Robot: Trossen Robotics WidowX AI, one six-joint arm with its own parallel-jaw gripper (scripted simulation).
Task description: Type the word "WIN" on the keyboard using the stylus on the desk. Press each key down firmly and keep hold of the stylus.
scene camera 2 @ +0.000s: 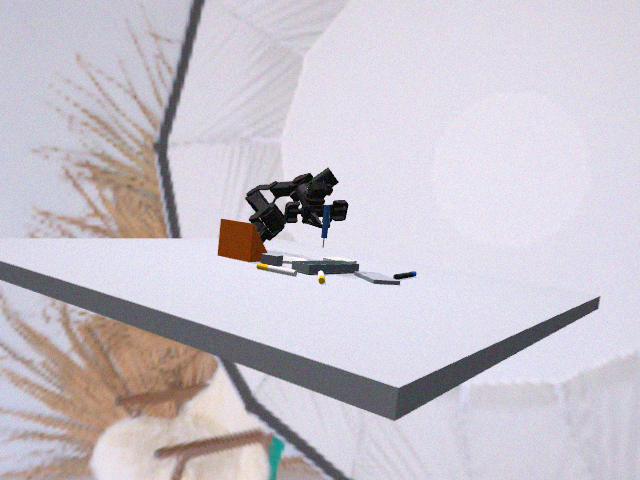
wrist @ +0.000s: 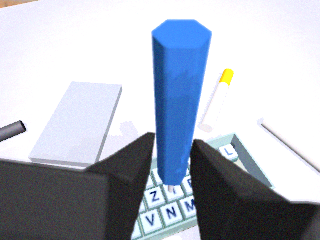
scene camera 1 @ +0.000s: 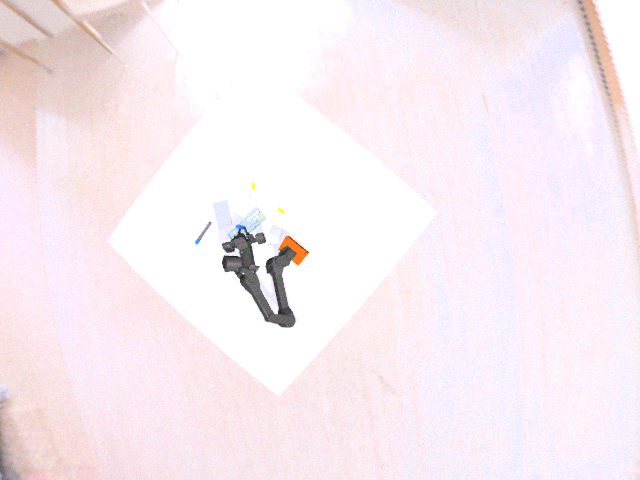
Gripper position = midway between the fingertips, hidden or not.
In view: the gripper (scene camera 2: 325, 226), a blue stylus (wrist: 180, 48), a flat grey block (wrist: 75, 135) and a yellow-capped marker (wrist: 208, 122).
The gripper shows as well in the wrist view (wrist: 172, 143).
